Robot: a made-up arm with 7 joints.
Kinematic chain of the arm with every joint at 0, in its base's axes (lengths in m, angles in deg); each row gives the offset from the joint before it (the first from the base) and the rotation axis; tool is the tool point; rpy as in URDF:
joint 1: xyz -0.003 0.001 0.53 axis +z
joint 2: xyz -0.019 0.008 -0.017 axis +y
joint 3: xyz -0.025 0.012 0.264 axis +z
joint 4: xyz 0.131 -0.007 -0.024 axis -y
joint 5: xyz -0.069 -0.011 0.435 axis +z
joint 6: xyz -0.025 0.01 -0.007 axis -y
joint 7: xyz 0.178 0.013 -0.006 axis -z
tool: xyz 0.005 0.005 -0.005 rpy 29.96 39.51 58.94
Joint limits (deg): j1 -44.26..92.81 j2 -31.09..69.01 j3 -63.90..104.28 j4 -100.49..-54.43 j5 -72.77..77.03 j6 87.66..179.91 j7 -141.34..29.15
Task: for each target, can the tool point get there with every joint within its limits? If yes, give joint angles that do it. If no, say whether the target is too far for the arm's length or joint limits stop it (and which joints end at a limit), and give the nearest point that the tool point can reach.
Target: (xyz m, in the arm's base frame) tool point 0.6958 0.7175 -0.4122
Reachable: no: too far | nearest point 0.4462 0.4616 0.0193 | short by 0.560 m
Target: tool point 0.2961 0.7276 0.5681
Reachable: yes | joints 20.82 27.32 47.11 -94.01 -2.99 98.30 -54.16
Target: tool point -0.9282 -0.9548 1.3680
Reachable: no: too far | nearest point -0.5315 -0.5450 1.0293 | short by 0.663 m
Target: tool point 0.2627 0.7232 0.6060
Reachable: yes | joints 69.59 31.64 2.31 -88.70 17.70 151.28 -87.51
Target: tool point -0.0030 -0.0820 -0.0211
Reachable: no: joint limits stop it (at a limit: joint 1, joint 2, joint 4, joint 5, joint 6) | nearest point 0.2190 -0.3332 -0.0780 | short by 0.340 m
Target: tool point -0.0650 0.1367 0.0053
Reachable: no: joint limits stop it (at a limit: joint 1, joint 2, joint 4, joint 5, joint 6) | nearest point -0.0886 0.3920 -0.0825 | short by 0.271 m
